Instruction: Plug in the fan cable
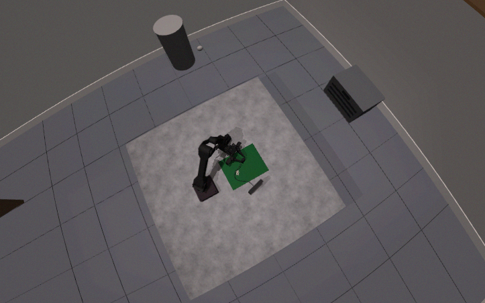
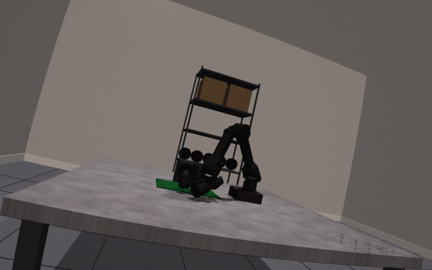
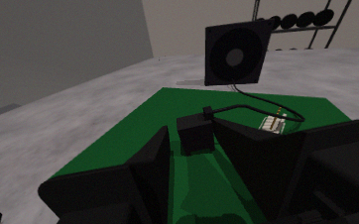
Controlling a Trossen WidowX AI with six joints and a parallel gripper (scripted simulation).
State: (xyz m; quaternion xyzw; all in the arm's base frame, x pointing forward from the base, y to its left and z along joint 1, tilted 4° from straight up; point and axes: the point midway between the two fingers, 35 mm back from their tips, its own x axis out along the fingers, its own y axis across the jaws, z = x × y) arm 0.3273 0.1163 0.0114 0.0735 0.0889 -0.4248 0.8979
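The black plug lies 1 cm below my gripper tip. Also, from my gripper tip: black fan 21 cm to the right, 2 cm above; then white four-pin header 7 cm behind, 7 cm to the right, 4 cm below; then green board 2 cm behind, 4 cm to the right, 5 cm below.
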